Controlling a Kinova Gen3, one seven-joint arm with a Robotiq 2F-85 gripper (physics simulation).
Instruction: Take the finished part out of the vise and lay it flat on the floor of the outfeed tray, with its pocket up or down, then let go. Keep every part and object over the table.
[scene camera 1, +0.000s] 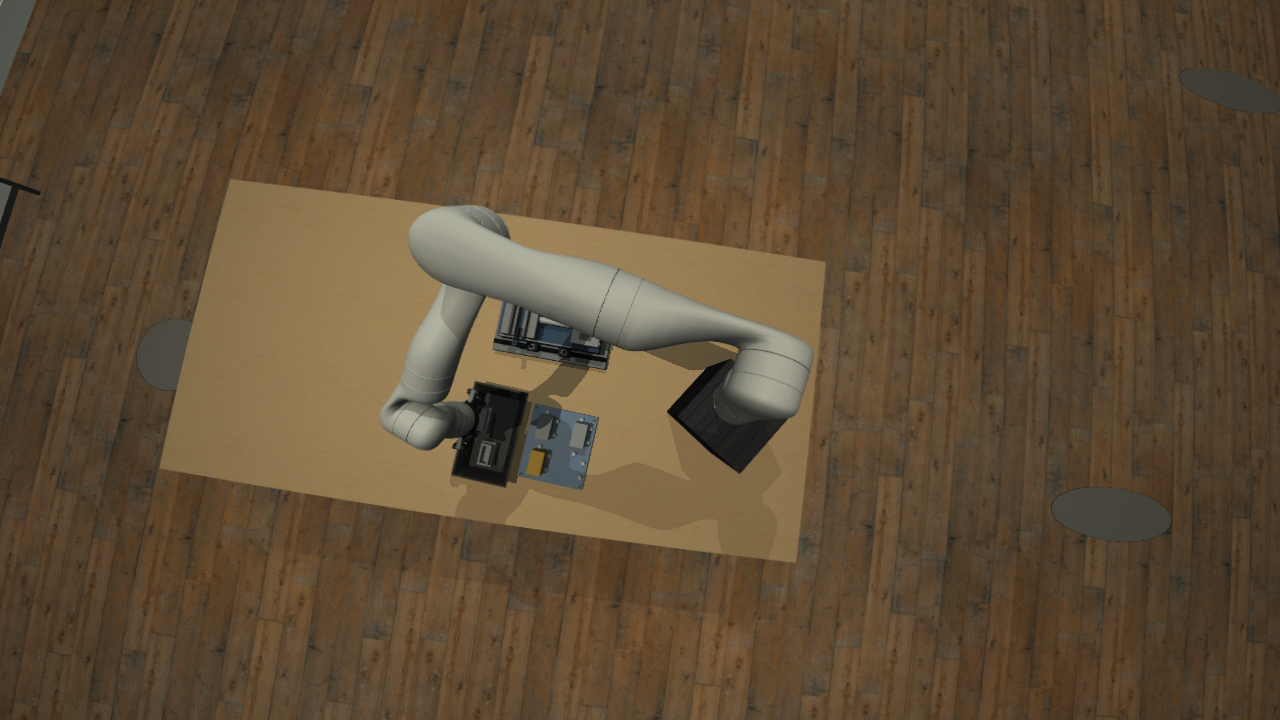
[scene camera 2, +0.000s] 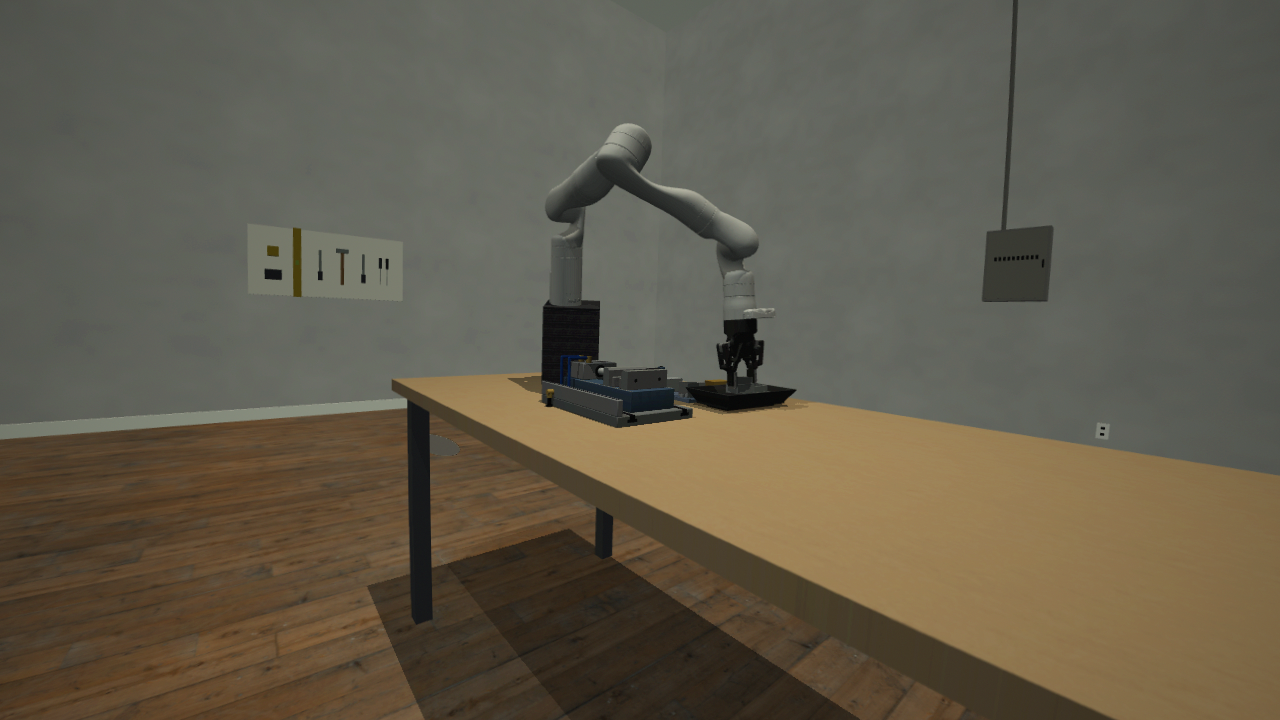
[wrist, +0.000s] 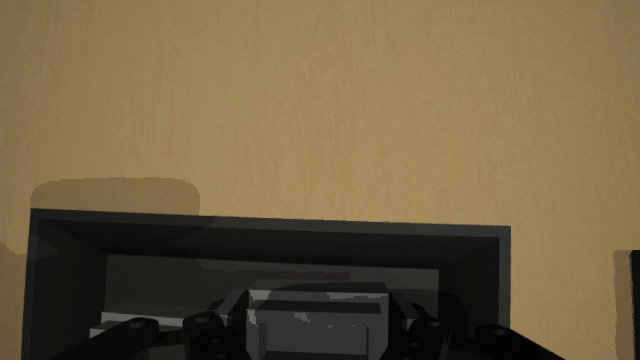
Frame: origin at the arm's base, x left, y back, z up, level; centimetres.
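Seen in the pictures: gripper, between the fingertips: (scene camera 1: 480, 418) (scene camera 2: 742, 387) (wrist: 317, 312); arm's base, origin of its link: (scene camera 2: 566, 304).
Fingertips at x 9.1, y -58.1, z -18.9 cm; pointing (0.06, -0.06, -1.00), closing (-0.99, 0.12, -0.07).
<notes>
Offsets run from my fingertips to a thing's top centre. "pt": to the spot under its first point.
The finished part @[dy +0.6, dx +0.1, dz +2.3 cm] (wrist: 320, 327) (scene camera 2: 744, 388), a grey block, is between the two fingers of my gripper (wrist: 317, 312) (scene camera 2: 742, 381). The gripper is shut on it, inside the walls of the black outfeed tray (scene camera 1: 479, 480) (scene camera 2: 742, 402) (wrist: 320, 223). The part looks about level. Whether its underside touches the tray floor is hidden. A second grey part with a pocket @[dy +1.7, dx +8.8, dz -0.4 cm] (scene camera 1: 486, 454) (wrist: 142, 317) lies on the tray floor beside it, left of the fingers in the wrist view. The vise @[dy +15.6, dx -25.8, dz +4.8 cm] (scene camera 1: 535, 345) (scene camera 2: 637, 397) stands apart from the tray, partly under the arm in scene camera 1.
A blue plate @[dy +19.1, dx +6.0, dz -4.3 cm] (scene camera 1: 561, 452) with grey blocks and a yellow block @[dy +14.5, dx +9.9, dz -0.7 cm] (scene camera 1: 537, 462) stands close beside the tray. The tray walls surround the fingers. The black robot pedestal (scene camera 1: 702, 413) (scene camera 2: 570, 340) stands at the table's far end. The vise's edge @[pt dy +2.6, dx -17.5, dz -4.8 cm] (wrist: 635, 300) shows at the right in the wrist view.
</notes>
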